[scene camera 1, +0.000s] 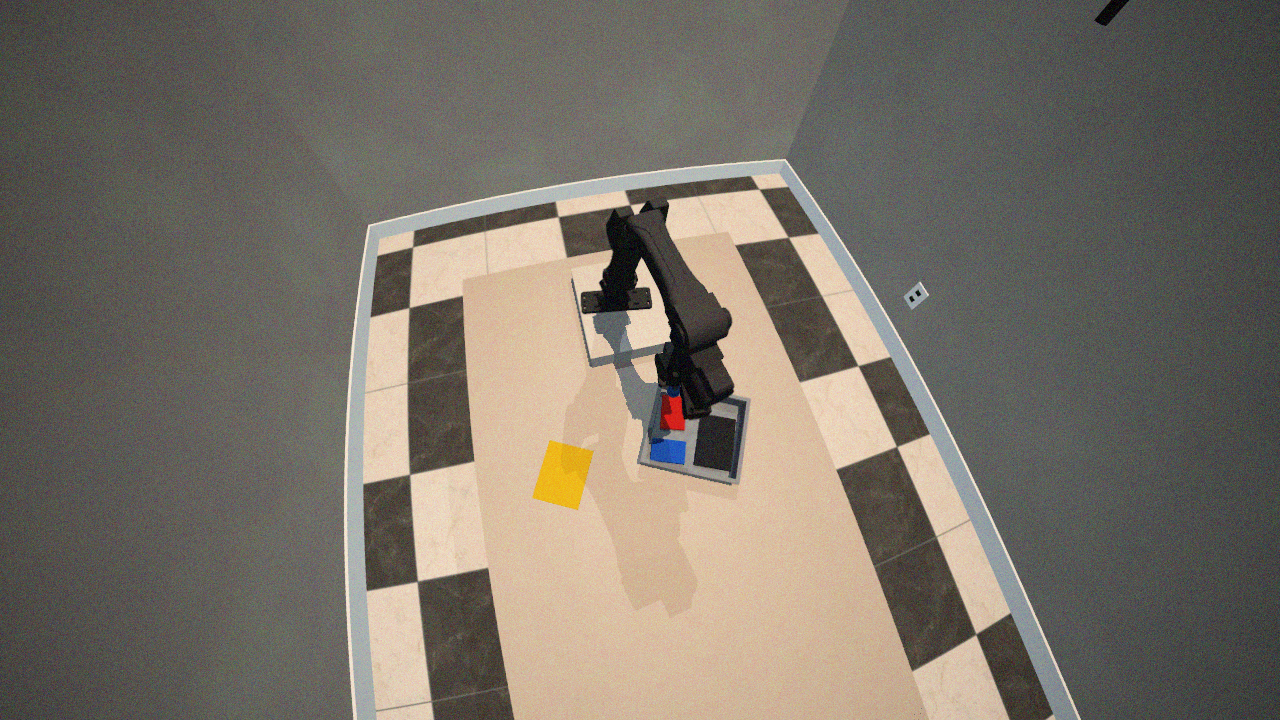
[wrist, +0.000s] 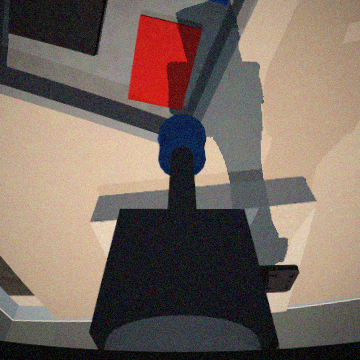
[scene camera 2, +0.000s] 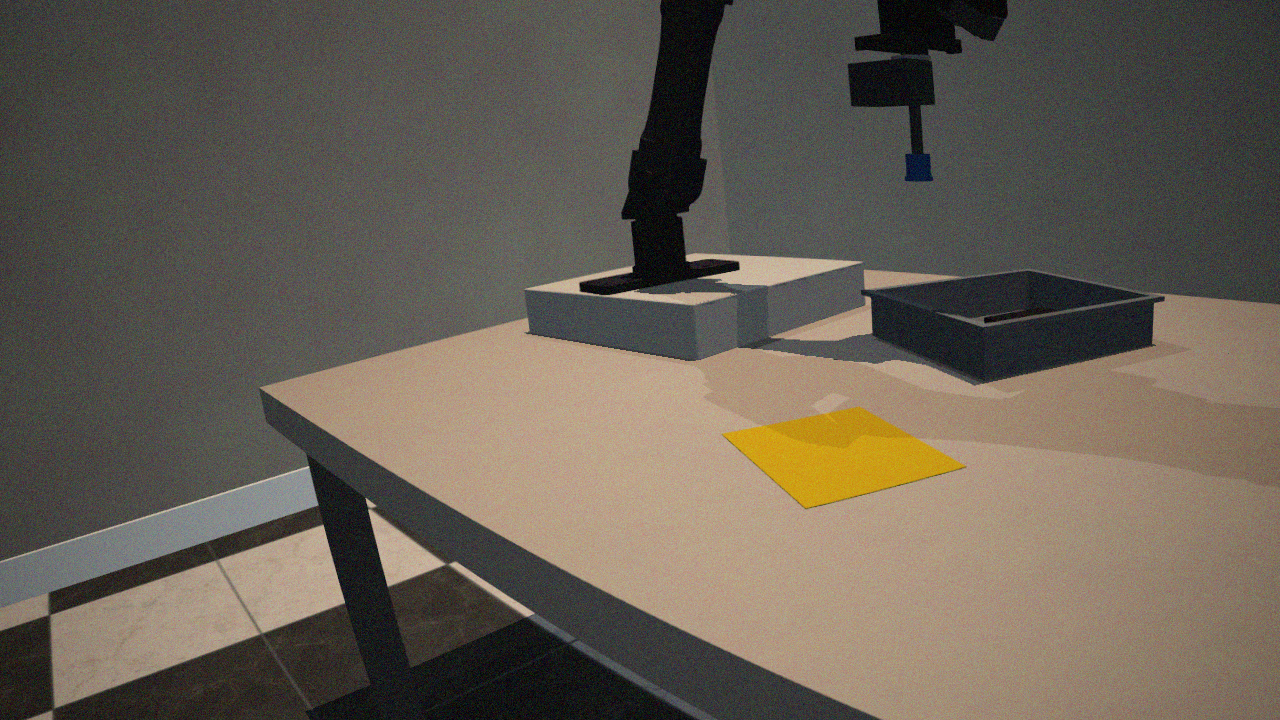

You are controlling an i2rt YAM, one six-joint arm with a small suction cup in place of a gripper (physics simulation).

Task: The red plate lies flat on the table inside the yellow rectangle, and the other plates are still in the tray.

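Where they show: hand at its tool point: [scene camera 1: 673, 391] [wrist: 181, 136] [scene camera 2: 919, 180]; arm's base at its link origin: [scene camera 1: 616, 301] [scene camera 2: 662, 279].
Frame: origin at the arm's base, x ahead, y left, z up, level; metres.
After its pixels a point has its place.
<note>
The red plate [scene camera 1: 672, 416] @(x 0.341, y 0.116, z -0.045 m) [wrist: 154, 62] @(x 0.332, y 0.128, z -0.045 m) lies flat in the grey tray [scene camera 1: 690, 473] @(x 0.497, y 0.132, z -0.008 m) [scene camera 2: 1065, 342] @(x 0.484, y 0.119, z -0.037 m) [wrist: 75, 98] @(x 0.299, y 0.215, z -0.026 m), near its arm-side corner. The blue plate [scene camera 1: 667, 454] @(x 0.438, y 0.088, z -0.045 m) and the larger black plate [scene camera 1: 716, 444] @(x 0.428, y 0.218, z -0.044 m) [scene camera 2: 1013, 316] @(x 0.366, y 0.216, z -0.044 m) [wrist: 55, 22] @(x 0.376, y 0.228, z -0.044 m) also lie in the tray. The tray wall hides the red and blue plates in scene camera 2. The yellow rectangle [scene camera 1: 562, 485] @(x 0.486, y -0.180, z -0.057 m) [scene camera 2: 841, 470] @(x 0.487, y -0.201, z -0.057 m) lies bare on the table, apart from the tray. My suction cup [scene camera 1: 673, 392] [scene camera 2: 918, 170] [wrist: 182, 131] is open and carries nothing. It hangs well above the tray's arm-side edge, pointing down.
The arm's base stands on a low white block [scene camera 1: 637, 334] @(x 0.114, y 0.048, z 0.000 m) [scene camera 2: 617, 317] @(x 0.054, y -0.100, z -0.023 m) behind the tray and the rectangle. The tray has raised walls all round. The arm's shadow falls across the tray, the table and part of the yellow rectangle.
</note>
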